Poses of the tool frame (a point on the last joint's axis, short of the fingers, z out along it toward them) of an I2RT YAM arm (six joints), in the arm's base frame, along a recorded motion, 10 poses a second.
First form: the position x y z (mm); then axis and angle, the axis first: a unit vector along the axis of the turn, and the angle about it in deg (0 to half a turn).
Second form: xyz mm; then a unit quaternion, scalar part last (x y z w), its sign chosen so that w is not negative. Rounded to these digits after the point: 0 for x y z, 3 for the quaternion.
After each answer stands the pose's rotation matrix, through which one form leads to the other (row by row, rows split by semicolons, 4 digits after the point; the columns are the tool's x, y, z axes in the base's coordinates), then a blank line. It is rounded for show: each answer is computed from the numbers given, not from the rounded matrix.
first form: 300, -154, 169, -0.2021, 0.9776, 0.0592, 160.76
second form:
300, -154, 169, -0.199, 0.964, 0.058, 0.167
-0.8647 -0.4036 0.2989; -0.3646 0.9138 0.1791; -0.3454 0.0459 -0.9373

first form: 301, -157, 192, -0.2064, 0.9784, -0.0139, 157.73
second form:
301, -157, 192, -0.203, 0.960, -0.014, 0.193
-0.8434 -0.3835 0.3763; -0.3941 0.9176 0.0520; -0.3653 -0.1044 -0.9250

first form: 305, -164, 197, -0.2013, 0.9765, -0.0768, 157.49
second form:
305, -164, 197, -0.197, 0.958, -0.075, 0.195
-0.8459 -0.3488 0.4036; -0.4076 0.9107 -0.0672; -0.3441 -0.2213 -0.9125

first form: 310, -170, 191, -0.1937, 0.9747, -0.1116, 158.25
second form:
310, -170, 191, -0.190, 0.957, -0.110, 0.189
-0.8564 -0.3228 0.4029; -0.4055 0.9036 -0.1380; -0.3195 -0.2816 -0.9048

